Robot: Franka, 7 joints.
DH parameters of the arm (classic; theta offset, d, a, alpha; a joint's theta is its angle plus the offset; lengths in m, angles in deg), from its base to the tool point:
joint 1: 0 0.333 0 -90
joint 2: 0 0 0 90
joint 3: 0 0.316 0.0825 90
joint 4: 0 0 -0.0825 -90
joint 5: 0 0.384 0 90
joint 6: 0 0 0.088 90
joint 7: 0 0.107 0 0
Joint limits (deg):
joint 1: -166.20..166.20
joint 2: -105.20..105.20
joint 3: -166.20..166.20
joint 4: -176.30..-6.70
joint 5: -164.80..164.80
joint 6: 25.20..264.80
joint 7: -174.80..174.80
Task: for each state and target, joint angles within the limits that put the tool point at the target. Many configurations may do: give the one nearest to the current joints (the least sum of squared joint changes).
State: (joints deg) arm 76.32 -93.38 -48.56 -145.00 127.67 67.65 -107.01
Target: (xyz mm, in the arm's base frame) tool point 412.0 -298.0 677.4
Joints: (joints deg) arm 85.99 -92.31 -59.63 -118.95 135.92 74.72 -107.01
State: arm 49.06 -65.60 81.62 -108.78 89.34 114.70 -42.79
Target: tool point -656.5 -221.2 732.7
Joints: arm 65.26 -60.18 72.89 -65.03 94.33 122.47 -42.79
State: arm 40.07 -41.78 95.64 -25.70 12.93 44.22 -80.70
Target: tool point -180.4 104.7 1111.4
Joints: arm 35.00 -5.88 87.27 -10.76 9.39 93.80 -80.70
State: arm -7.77 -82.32 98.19 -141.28 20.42 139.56 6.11
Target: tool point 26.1 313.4 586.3
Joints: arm 6.61 -102.83 52.85 -153.79 20.31 140.20 6.11
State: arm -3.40 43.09 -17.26 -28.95 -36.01 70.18 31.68
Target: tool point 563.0 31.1 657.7
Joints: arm 14.44 27.18 -7.62 -44.54 -28.22 37.18 31.68
